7 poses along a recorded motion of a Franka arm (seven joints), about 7.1 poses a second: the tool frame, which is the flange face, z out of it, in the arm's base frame.
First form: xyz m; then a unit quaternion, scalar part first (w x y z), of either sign.
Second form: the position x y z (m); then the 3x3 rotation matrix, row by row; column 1 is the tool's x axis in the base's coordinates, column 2 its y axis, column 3 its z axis. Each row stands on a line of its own. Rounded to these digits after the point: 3 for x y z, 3 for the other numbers.
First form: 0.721 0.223 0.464 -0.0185 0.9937 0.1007 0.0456
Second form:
0.721 0.223 0.464
0.976 0.202 0.087
0.198 -0.979 0.046
0.094 -0.028 -0.995

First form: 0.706 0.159 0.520 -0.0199 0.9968 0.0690 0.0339
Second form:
0.706 0.159 0.520
0.988 0.139 0.065
0.136 -0.990 0.044
0.070 -0.035 -0.997

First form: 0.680 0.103 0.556 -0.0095 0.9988 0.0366 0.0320
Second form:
0.680 0.103 0.556
0.995 0.074 0.063
0.073 -0.997 0.021
0.065 -0.017 -0.998

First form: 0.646 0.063 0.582 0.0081 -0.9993 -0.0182 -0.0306
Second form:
0.646 0.063 0.582
0.997 0.037 0.061
0.036 -0.999 0.017
0.061 -0.015 -0.998

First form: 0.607 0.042 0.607 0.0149 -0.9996 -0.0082 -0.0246
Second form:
0.607 0.042 0.607
0.999 0.017 0.049
0.016 -0.999 0.030
0.049 -0.029 -0.998

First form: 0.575 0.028 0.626 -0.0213 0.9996 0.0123 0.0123
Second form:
0.575 0.028 0.626
0.999 0.025 0.024
0.024 -0.999 0.043
0.025 -0.042 -0.999

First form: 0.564 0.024 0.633 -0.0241 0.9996 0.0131 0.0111
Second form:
0.564 0.024 0.633
0.999 0.027 0.022
0.026 -0.998 0.048
0.023 -0.048 -0.999

